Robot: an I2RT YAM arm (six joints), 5 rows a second.
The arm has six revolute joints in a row. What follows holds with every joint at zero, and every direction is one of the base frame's. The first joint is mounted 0.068 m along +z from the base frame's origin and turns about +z. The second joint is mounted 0.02 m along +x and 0.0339 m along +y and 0.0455 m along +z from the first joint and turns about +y. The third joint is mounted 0.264 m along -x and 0.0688 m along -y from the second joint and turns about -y. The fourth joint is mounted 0.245 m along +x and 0.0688 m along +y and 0.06 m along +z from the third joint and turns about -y. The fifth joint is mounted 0.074 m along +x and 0.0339 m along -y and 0.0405 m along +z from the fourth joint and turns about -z. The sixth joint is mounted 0.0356 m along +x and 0.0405 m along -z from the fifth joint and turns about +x. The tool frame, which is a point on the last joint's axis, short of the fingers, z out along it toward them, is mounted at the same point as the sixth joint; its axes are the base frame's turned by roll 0, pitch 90 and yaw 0 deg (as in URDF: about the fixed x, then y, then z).
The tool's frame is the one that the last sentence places.
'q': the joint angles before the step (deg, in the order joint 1, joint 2, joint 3, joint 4, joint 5, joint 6). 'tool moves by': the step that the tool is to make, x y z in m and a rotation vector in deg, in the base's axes. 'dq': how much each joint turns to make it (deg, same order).
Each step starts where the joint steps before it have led.
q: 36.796 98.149 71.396 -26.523 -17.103 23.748
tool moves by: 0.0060 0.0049 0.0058 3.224 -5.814 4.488
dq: -0.152 0.120 -0.040 5.384 -2.251 -4.371
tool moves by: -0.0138 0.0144 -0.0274 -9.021 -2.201 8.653
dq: 3.333 2.857 -1.055 -2.976 3.294 -9.889
